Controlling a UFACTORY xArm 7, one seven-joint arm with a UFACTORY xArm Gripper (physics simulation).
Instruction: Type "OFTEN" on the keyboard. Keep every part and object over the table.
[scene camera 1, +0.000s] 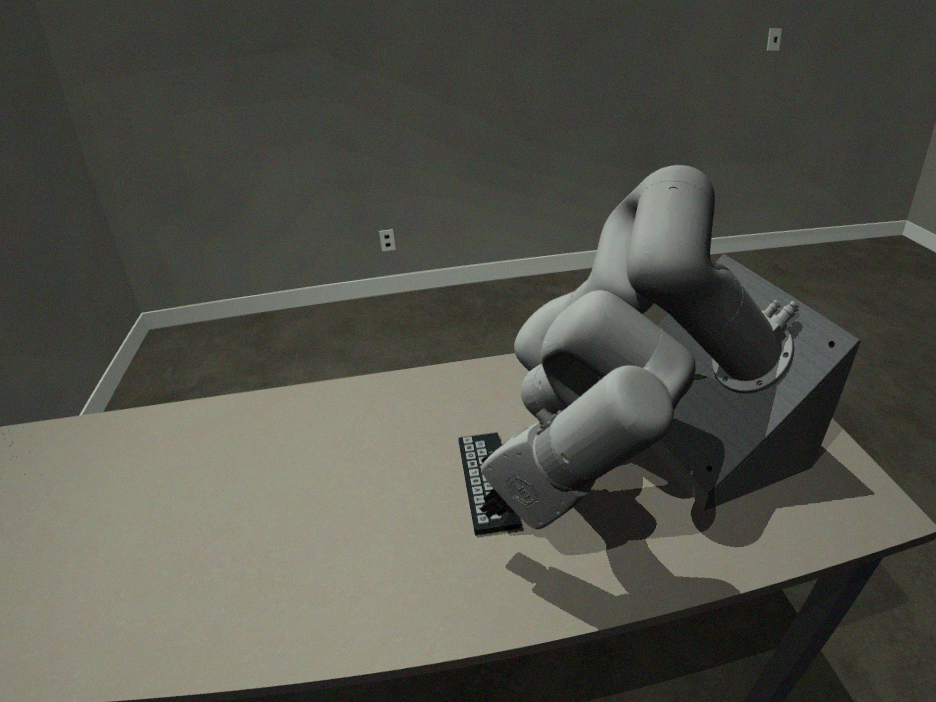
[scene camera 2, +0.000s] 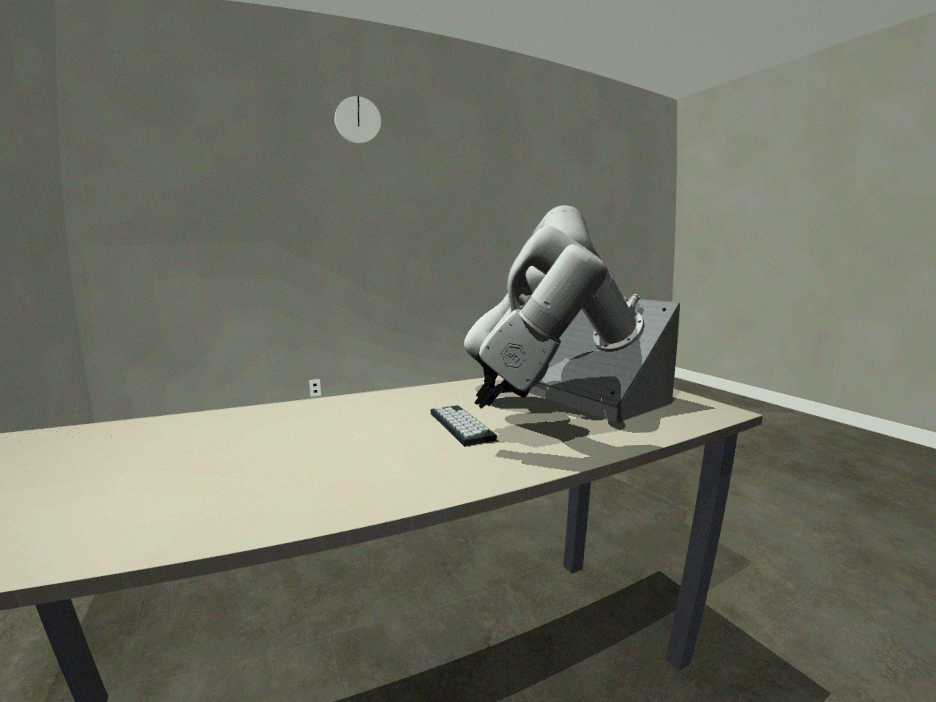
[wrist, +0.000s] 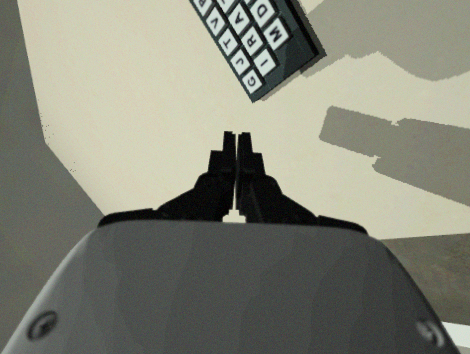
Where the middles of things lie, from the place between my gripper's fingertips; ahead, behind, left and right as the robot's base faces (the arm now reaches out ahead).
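Dark keyboard (scene camera 1: 473, 449): 80 mm below my hand, 120 mm to the right of it, 30 mm behind it.
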